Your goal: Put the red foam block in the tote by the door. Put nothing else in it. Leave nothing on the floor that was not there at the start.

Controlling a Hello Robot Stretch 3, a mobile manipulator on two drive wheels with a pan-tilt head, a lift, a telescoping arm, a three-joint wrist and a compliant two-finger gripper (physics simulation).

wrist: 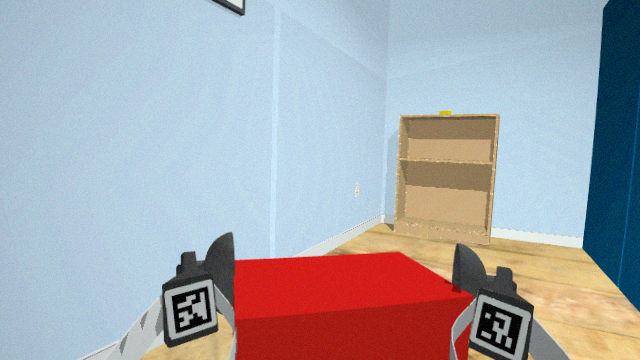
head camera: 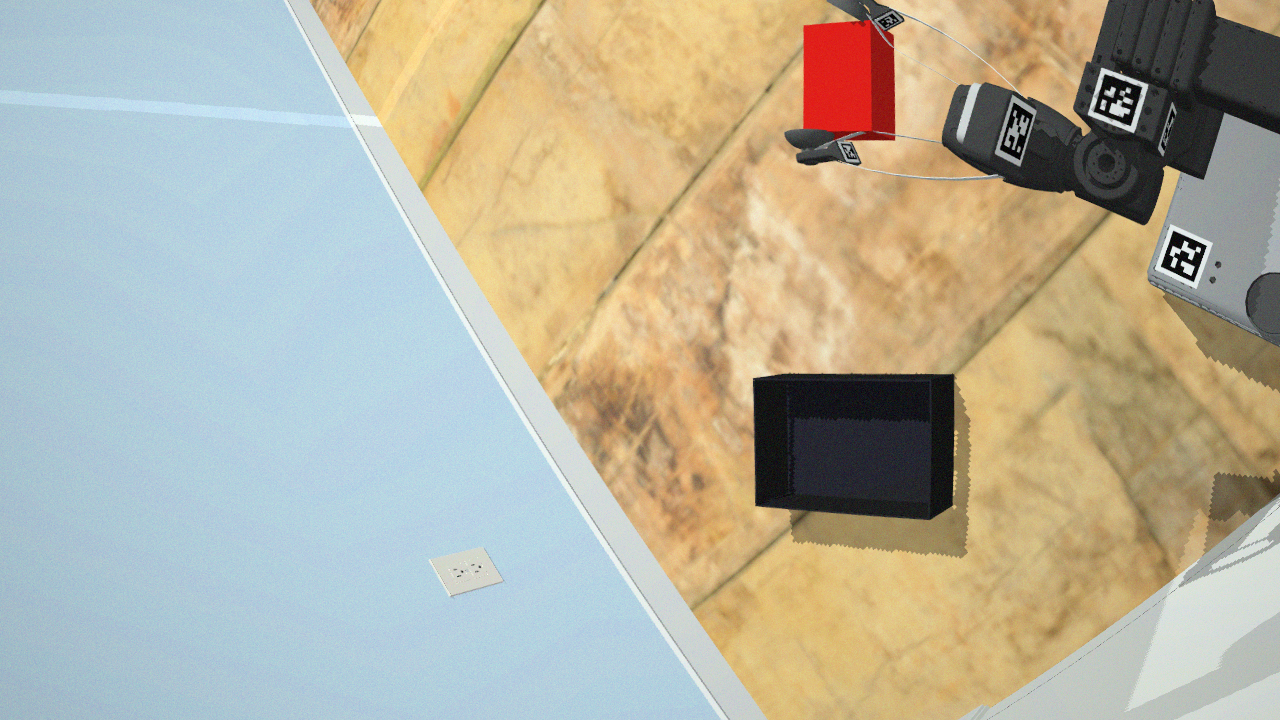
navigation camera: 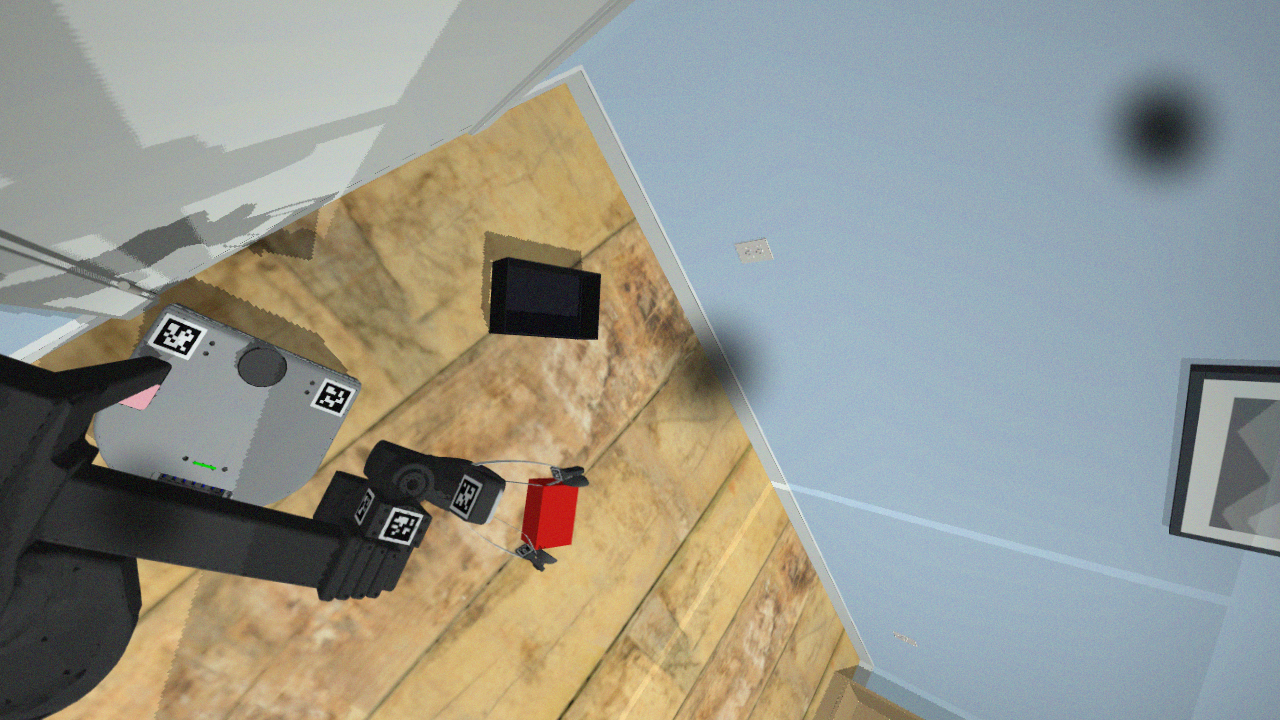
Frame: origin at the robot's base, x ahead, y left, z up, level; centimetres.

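Seen in the pictures: gripper, fingertip midpoint: (wrist: 339,266) (head camera: 809,68) (navigation camera: 571,519); robot's base at its link origin: (head camera: 1271,301) (navigation camera: 261,364).
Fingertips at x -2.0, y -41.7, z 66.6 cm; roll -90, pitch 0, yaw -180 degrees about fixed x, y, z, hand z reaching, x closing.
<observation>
Pixels of each thing's top centre, then the offset from my fingertips to it.
- red foam block at its top centre: (wrist: 340,276) (head camera: 836,75) (navigation camera: 557,516) dz +0.6, dx +0.0, dy +3.0 cm
- tote at its top centre: (head camera: 839,447) (navigation camera: 556,301) dz -56.6, dx +47.3, dy -9.4 cm
The red foam block (head camera: 837,85) (navigation camera: 551,516) (wrist: 340,290) is between the two fingers of my gripper (head camera: 835,77) (navigation camera: 553,519) (wrist: 339,266). My gripper is shut on it, with a fingertip at each side. The block is held off the floor; its height is hard to tell. The tote (head camera: 942,447) (navigation camera: 589,308) is a black, open-topped box on the floor. Its visible inside is empty. In the head camera view it lies below the block, well apart from it; in the navigation view it lies above the block. The tote does not show in the wrist view.
The blue wall (head camera: 268,358) (navigation camera: 895,179) (wrist: 150,125) runs beside the tote. The pale door (head camera: 1199,662) (navigation camera: 268,62) is near it. My base (head camera: 1239,205) (navigation camera: 268,438) stands on the tiled floor. A wooden shelf unit (wrist: 445,232) and a dark blue panel (wrist: 612,150) stand farther off.
</observation>
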